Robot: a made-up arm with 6 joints. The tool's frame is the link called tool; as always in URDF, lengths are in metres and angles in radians. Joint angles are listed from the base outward. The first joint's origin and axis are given. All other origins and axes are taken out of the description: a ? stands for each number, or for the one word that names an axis. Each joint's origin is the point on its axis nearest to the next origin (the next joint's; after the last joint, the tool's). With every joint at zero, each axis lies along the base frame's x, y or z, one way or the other. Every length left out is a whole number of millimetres.
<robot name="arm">
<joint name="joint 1" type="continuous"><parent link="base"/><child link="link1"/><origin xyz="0.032 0 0.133" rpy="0 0 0"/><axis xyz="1 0 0"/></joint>
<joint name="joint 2" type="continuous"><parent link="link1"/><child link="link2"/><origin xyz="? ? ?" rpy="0 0 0"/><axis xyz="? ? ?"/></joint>
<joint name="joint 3" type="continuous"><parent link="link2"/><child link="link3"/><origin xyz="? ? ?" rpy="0 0 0"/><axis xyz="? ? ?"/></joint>
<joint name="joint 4" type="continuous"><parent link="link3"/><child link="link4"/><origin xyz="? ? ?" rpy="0 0 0"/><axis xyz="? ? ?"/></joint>
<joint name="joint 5" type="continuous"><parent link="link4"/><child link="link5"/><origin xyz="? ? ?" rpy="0 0 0"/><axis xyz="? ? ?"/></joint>
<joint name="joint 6" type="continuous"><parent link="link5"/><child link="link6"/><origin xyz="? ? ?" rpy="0 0 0"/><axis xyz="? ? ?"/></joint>
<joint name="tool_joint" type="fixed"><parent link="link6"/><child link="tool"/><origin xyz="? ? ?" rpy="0 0 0"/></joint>
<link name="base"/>
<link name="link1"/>
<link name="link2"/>
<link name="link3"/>
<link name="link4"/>
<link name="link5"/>
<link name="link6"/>
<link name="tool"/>
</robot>
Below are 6 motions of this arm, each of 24 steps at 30 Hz.
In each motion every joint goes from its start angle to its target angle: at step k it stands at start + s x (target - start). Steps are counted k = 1, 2, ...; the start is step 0. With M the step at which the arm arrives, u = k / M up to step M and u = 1 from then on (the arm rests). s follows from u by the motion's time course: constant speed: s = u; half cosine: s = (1 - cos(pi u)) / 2; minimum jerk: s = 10 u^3 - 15 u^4 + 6 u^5.
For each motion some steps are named. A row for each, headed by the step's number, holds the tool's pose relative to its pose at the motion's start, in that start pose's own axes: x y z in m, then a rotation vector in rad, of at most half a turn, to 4 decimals.
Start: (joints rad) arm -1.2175 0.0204 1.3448 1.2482 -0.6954 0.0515
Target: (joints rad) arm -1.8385 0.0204 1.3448 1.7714 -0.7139 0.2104
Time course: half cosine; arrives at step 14
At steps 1, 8, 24:
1: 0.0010 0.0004 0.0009 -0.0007 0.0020 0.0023
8: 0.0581 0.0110 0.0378 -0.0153 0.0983 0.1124
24: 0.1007 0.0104 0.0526 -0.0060 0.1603 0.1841

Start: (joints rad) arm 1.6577 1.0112 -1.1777 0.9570 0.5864 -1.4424
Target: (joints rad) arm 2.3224 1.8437 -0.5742 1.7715 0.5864 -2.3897
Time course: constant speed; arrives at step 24
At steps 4, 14, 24:
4: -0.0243 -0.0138 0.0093 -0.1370 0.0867 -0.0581
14: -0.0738 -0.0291 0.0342 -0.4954 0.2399 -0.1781
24: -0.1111 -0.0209 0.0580 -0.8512 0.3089 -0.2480

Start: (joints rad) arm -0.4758 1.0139 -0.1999 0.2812 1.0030 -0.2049
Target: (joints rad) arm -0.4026 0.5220 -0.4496 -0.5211 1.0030 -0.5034
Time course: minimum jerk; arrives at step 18
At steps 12, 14, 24:
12: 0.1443 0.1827 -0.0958 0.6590 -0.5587 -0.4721
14: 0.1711 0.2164 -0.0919 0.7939 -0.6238 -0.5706
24: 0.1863 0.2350 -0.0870 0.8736 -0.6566 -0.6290

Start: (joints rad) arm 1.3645 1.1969 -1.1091 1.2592 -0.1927 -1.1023
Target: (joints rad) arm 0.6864 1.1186 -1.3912 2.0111 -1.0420 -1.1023
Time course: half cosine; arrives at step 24
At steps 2, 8, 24:
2: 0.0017 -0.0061 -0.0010 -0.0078 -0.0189 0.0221
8: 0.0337 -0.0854 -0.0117 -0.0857 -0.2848 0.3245
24: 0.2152 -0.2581 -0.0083 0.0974 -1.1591 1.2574

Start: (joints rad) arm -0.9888 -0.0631 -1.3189 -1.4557 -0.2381 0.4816
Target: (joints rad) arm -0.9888 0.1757 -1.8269 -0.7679 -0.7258 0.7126
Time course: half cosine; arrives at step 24
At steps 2, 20, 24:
2: 0.0004 -0.0020 -0.0012 -0.0025 -0.0052 0.0187
20: 0.0719 -0.0873 -0.0697 -0.3070 -0.4837 0.8736
24: 0.0798 -0.0907 -0.0742 -0.3407 -0.5327 0.9190

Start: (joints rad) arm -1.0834 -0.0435 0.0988 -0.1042 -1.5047 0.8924
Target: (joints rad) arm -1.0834 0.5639 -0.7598 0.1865 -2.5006 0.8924
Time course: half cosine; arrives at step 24
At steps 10, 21, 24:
10: 0.1060 0.0832 0.0076 -0.4241 0.3965 -0.3440
21: 0.3368 0.1502 -0.1145 -1.0105 1.0985 -0.9796
24: 0.3519 0.1484 -0.1278 -1.0417 1.1441 -1.0265

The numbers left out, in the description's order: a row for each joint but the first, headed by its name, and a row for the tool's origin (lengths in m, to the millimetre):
joint 2: xyz 0 -0.137 0.067, axis -1 0 0
joint 3: xyz 0 0.072 -0.039, axis 0 1 0
joint 4: xyz -0.155 0 -0.125, axis 0 0 1
joint 5: xyz -0.073 0.106 0, axis 1 0 0
joint 6: xyz 0 -0.099 -0.016, axis 0 0 1
tool: xyz -0.071 0.015 0

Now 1 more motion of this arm.
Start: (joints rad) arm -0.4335 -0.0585 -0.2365 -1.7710 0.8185 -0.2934
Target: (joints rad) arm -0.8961 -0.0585 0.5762 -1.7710 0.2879 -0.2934
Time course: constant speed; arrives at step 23
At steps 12, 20, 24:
12: 0.0467 -0.0053 0.0843 -0.5400 -0.4239 0.2096
20: 0.0507 0.0099 0.1391 -0.8649 -0.7733 0.2672
24: 0.0459 0.0173 0.1569 -0.9783 -0.9148 0.2675

